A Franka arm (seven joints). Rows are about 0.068 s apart.
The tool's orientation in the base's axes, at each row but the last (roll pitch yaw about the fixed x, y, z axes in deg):
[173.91 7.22 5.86]
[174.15 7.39 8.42]
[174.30 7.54 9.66]
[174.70 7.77 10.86]
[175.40 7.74 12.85]
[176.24 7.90 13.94]
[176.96 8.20 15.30]
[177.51 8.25 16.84]
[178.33 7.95 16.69]
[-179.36 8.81 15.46]
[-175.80 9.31 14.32]
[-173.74 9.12 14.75]
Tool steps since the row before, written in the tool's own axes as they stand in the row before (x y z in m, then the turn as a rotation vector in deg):
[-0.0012 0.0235 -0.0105 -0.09 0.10 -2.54]
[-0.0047 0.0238 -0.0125 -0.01 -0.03 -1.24]
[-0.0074 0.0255 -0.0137 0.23 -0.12 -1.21]
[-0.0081 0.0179 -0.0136 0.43 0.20 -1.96]
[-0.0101 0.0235 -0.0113 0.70 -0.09 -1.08]
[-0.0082 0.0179 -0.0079 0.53 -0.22 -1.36]
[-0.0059 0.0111 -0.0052 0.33 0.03 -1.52]
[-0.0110 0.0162 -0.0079 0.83 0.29 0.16]
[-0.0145 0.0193 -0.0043 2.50 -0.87 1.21]
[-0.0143 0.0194 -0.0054 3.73 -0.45 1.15]
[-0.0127 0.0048 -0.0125 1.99 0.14 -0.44]
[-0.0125 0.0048 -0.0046 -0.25 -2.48 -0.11]
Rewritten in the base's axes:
[0.0027 -0.0221 0.0130 0.21 0.19 2.53]
[0.0006 -0.0226 0.0153 0.12 0.18 1.22]
[-0.0011 -0.0245 0.0170 0.34 0.30 1.15]
[-0.0027 -0.0174 0.0162 0.68 0.11 1.89]
[-0.0030 -0.0238 0.0144 0.78 0.36 0.97]
[-0.0025 -0.0185 0.0101 0.61 0.47 1.26]
[-0.0020 -0.0117 0.0066 0.51 0.19 1.46]
[-0.0046 -0.0180 0.0101 0.85 -0.05 -0.26]
[-0.0076 -0.0223 0.0068 1.97 1.46 -1.57]
[-0.0077 -0.0223 0.0073 3.26 1.38 -1.70]
[-0.0088 -0.0081 0.0140 2.01 0.34 0.10]
[-0.0100 -0.0081 0.0060 -0.81 2.32 0.41]

